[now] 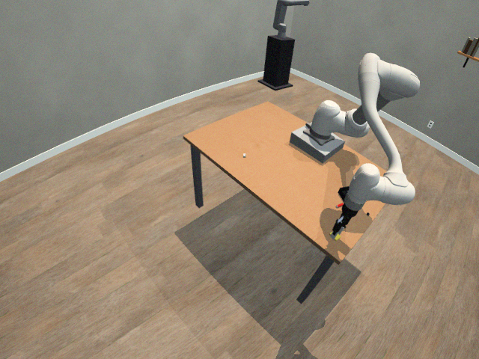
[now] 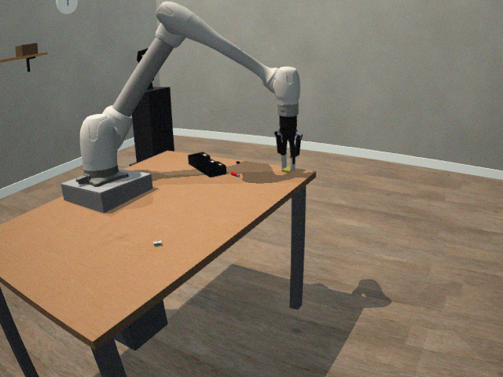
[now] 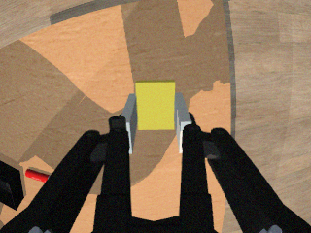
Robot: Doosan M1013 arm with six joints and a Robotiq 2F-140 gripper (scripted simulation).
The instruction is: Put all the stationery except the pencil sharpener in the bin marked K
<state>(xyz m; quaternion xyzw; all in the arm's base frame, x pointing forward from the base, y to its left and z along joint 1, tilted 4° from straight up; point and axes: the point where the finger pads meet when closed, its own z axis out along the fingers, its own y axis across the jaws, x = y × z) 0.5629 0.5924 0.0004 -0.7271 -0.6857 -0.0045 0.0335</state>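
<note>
My gripper is now 460 mm past the black-and-white eraser, 70 mm to the left of it and 40 mm above it. Round my hand: yellow pad (30 mm below); small red cylinder (210 mm behind, 120 mm to the right, 50 mm below); small black round thing (300 mm behind, 50 mm below, 40 mm to the left).
</note>
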